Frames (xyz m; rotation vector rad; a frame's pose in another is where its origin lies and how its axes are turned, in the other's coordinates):
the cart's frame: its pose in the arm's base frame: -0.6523 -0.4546 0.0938 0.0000 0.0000 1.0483
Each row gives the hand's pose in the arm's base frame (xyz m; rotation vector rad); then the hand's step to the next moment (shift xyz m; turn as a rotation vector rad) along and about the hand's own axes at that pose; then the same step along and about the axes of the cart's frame.
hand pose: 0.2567 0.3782 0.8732 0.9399 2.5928 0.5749
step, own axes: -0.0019 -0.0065 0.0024 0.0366 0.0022 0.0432
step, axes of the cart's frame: -0.0050 -0.0017 -0.0048 0.0285 0.0247 -0.0423
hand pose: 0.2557 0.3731 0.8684 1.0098 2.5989 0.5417
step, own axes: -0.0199 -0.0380 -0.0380 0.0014 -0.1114 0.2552
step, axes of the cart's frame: -0.0538 -0.0041 0.0194 0.0059 -0.0400 -0.2755
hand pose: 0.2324 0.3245 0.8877 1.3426 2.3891 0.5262
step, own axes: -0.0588 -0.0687 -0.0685 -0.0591 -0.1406 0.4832
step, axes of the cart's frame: -0.1083 -0.0003 0.0337 0.0352 -0.1563 -0.4807
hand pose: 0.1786 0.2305 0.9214 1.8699 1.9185 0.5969
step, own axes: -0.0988 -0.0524 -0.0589 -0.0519 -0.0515 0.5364
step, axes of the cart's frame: -0.1244 0.0129 0.0184 0.0957 -0.2408 -0.4753
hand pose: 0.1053 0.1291 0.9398 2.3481 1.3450 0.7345
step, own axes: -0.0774 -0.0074 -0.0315 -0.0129 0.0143 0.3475
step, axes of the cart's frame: -0.0821 0.0174 0.0010 0.0779 -0.1950 -0.2775
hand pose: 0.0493 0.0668 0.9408 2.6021 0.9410 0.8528
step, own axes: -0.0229 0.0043 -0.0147 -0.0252 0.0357 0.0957
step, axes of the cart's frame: -0.0257 0.0093 0.0034 -0.0104 -0.0750 -0.0731
